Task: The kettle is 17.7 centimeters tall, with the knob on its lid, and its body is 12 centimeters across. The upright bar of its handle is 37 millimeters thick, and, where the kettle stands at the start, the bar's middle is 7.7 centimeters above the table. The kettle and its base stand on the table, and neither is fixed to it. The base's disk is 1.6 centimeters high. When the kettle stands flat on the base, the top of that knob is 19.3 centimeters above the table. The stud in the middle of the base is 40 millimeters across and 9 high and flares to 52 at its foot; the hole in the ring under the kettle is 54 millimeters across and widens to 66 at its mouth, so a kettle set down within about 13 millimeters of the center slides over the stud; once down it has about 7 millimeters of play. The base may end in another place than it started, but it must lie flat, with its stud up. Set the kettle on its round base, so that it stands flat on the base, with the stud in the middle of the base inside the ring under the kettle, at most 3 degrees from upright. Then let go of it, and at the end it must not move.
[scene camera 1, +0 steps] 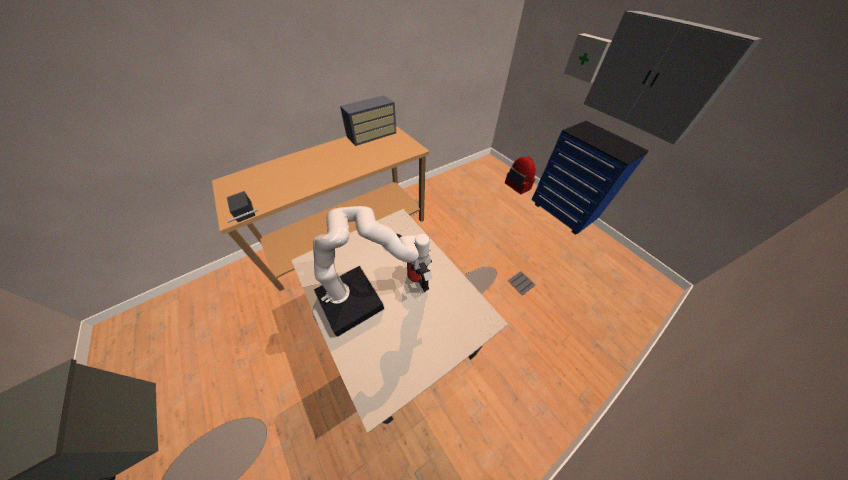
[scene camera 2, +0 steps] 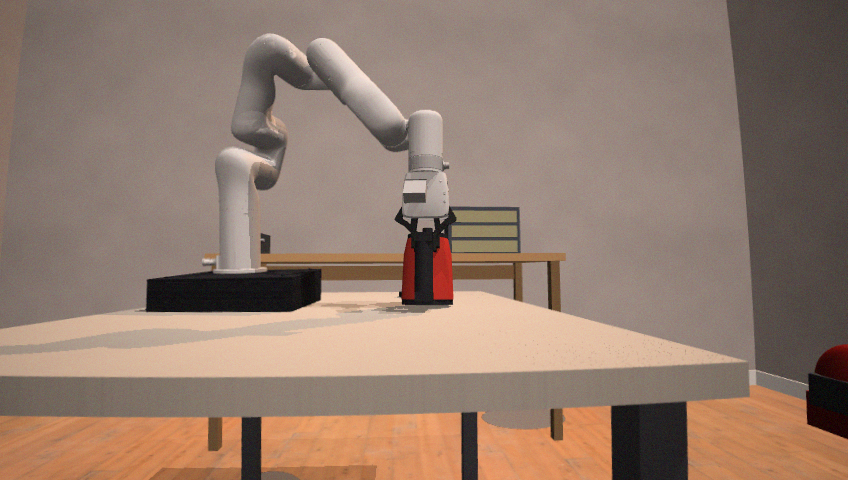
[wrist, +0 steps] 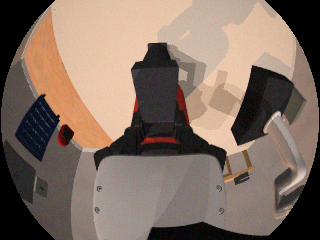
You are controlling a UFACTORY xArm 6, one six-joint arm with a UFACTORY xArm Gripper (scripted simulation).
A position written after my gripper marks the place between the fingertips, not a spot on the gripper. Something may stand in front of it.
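My gripper (scene camera 2: 425, 252) is visible. The gripper is visible also in the wrist view (wrist: 158, 109).
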